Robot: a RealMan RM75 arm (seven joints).
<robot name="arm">
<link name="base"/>
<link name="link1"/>
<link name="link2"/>
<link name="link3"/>
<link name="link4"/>
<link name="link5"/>
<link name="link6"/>
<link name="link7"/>
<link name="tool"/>
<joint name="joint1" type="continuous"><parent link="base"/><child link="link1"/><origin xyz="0 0 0.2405" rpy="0 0 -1.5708"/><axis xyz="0 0 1"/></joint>
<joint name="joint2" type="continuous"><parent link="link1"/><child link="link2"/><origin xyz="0 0 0" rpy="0 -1.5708 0"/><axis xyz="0 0 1"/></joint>
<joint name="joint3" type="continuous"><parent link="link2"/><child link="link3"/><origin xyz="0.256 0 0" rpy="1.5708 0 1.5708"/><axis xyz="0 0 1"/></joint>
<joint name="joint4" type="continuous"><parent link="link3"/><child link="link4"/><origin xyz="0 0 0" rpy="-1.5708 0 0"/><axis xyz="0 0 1"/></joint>
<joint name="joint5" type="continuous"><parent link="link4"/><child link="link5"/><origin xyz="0 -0.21 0" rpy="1.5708 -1.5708 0"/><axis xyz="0 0 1"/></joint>
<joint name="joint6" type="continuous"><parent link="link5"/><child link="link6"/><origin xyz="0 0 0" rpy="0 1.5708 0"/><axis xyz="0 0 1"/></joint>
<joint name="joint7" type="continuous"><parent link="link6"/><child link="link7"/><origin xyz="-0.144 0 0" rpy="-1.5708 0 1.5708"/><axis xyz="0 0 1"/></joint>
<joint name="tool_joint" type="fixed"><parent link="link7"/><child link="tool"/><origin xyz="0 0 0" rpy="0 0 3.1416"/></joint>
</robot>
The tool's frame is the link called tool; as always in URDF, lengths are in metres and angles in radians. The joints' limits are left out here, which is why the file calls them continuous.
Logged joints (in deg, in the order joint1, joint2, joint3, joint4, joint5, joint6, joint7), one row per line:
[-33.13, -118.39, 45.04, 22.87, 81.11, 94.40, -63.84]
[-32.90, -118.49, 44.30, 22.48, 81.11, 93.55, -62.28]
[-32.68, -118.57, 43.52, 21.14, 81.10, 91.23, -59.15]
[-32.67, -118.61, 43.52, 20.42, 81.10, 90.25, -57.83]
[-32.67, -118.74, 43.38, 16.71, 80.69, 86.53, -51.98]
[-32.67, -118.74, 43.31, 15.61, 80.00, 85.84, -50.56]
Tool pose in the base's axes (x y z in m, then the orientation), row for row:
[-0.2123, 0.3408, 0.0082, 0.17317, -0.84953, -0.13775, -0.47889]
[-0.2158, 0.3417, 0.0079, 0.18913, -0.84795, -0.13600, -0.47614]
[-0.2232, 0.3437, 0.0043, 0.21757, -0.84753, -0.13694, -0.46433]
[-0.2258, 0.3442, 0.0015, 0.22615, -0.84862, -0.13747, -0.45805]
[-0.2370, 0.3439, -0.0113, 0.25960, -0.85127, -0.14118, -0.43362]
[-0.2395, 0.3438, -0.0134, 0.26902, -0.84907, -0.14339, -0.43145]
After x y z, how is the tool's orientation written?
As a quaternion, w x y z.
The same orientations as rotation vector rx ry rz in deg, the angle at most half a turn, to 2 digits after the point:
[-138.06, -22.39, -77.82]
[-136.61, -21.91, -76.71]
[-134.48, -21.73, -73.67]
[-134.04, -21.71, -72.35]
[-132.14, -21.92, -67.31]
[-131.17, -22.15, -66.65]

